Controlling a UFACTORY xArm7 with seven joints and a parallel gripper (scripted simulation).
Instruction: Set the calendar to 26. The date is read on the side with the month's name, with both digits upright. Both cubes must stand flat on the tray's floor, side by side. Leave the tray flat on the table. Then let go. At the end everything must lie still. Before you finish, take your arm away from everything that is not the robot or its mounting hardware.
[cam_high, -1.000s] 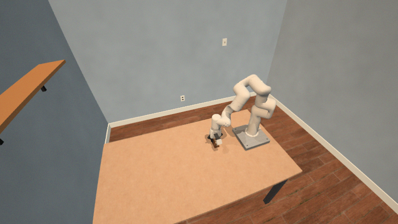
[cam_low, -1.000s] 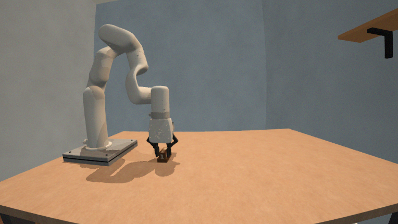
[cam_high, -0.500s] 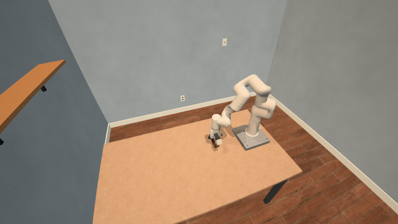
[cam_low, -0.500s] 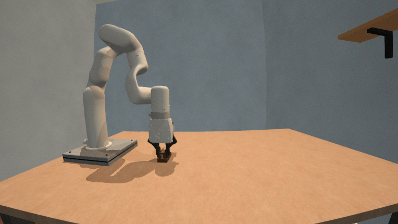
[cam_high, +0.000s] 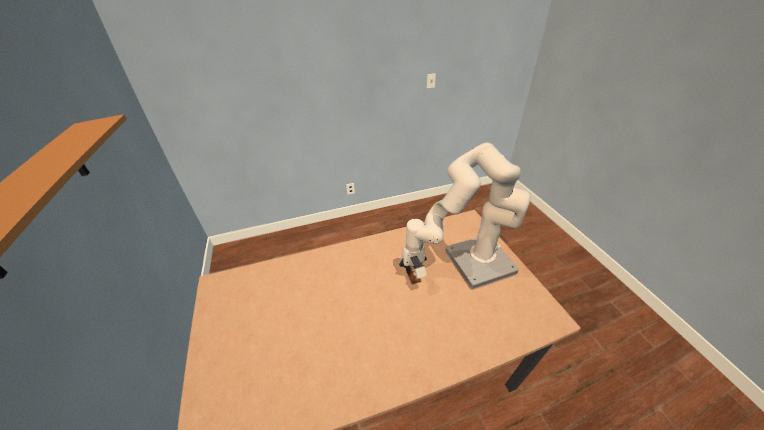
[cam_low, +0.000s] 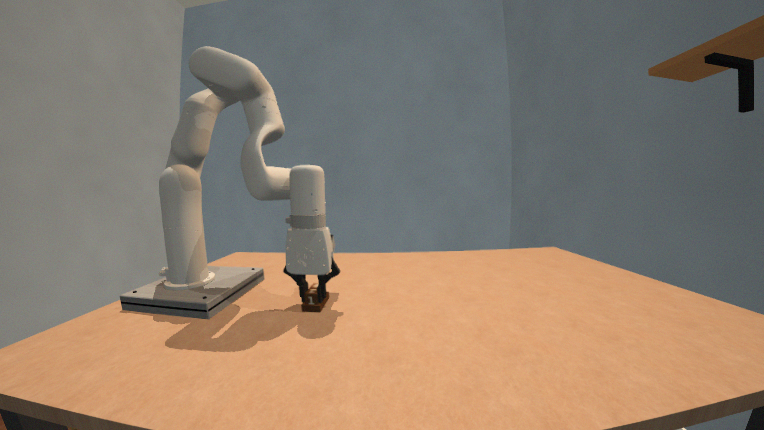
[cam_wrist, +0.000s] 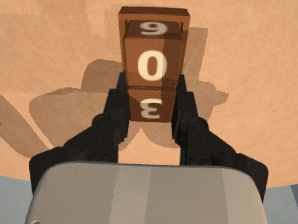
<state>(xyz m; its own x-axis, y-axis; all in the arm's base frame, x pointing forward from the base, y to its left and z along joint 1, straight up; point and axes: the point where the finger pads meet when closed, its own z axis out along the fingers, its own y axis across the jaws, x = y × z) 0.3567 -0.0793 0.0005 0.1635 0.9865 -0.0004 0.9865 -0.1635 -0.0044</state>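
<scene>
Right now my hand is 30 mm above the brown tray and 20 mm to the right of it. From my hand the other things lie so: brown cube: 30 mm to the left, 10 mm below, 10 mm ahead.
</scene>
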